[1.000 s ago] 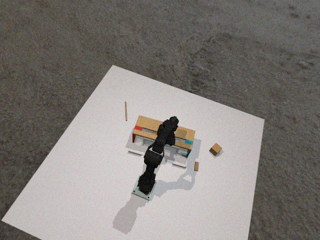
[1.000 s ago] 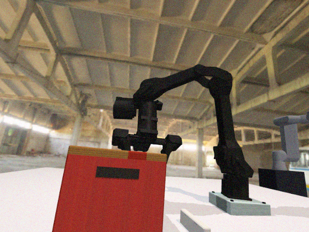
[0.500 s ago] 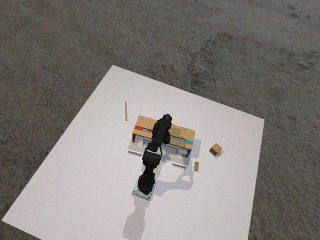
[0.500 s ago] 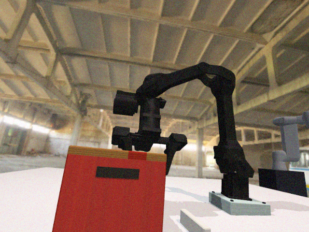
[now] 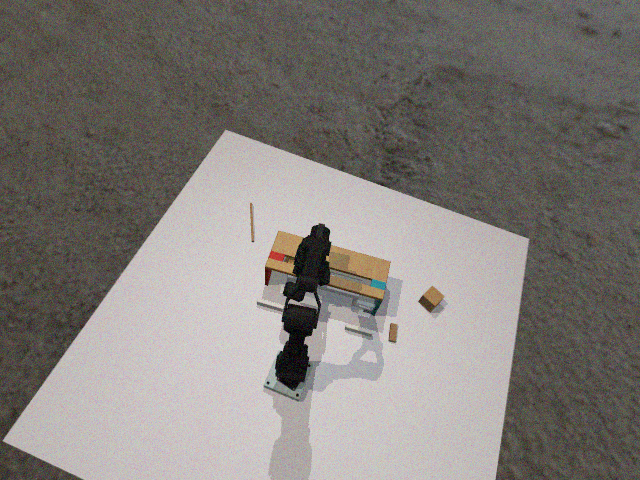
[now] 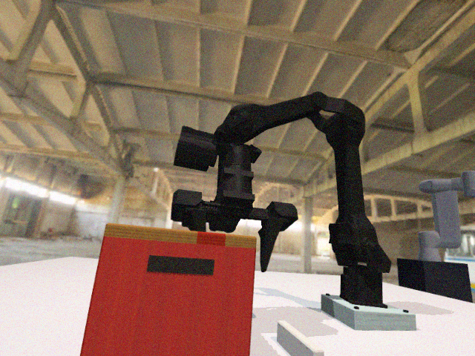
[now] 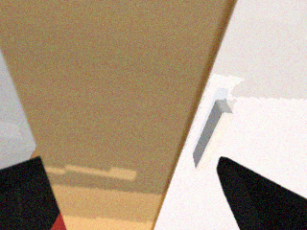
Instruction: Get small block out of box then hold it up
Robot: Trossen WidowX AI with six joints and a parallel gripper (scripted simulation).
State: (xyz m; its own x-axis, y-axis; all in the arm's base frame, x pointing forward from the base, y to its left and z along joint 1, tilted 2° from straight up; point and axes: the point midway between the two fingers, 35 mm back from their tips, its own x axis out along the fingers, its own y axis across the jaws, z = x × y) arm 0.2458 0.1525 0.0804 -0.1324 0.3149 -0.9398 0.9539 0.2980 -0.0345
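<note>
Right now my gripper tip is 40 mm to the right of the small tan block and 40 mm short of it. Also, from my gripper tip: thin wooden stick: 270 mm to the left, 150 mm ahead, 80 mm below; box: 80 mm to the right, 60 mm ahead, 20 mm below.
</note>
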